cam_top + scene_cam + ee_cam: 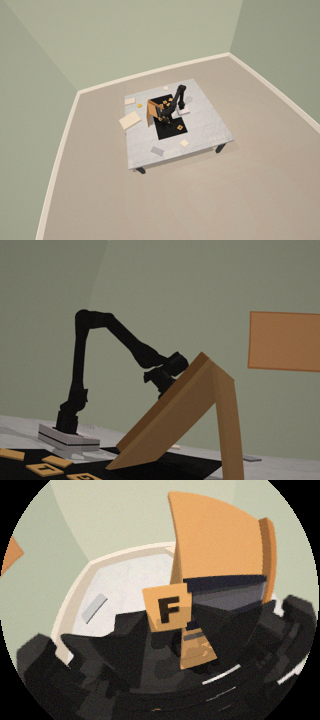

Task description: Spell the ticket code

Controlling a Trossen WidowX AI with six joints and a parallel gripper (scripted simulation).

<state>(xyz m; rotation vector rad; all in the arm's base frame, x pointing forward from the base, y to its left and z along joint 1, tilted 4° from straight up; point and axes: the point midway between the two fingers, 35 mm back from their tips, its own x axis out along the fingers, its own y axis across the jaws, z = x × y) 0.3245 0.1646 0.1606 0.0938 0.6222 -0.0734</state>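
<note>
My gripper tip is now 70 mm past the white ticket, 170 mm to the left of it and 80 mm above it. From my gripper tip the other things lie so: grey block (160 mm ahead, 310 mm to the left, 160 mm below); then orange F tile (right at my gripper tip); then black mat (150 mm behind, 180 mm to the right, 160 mm below).
</note>
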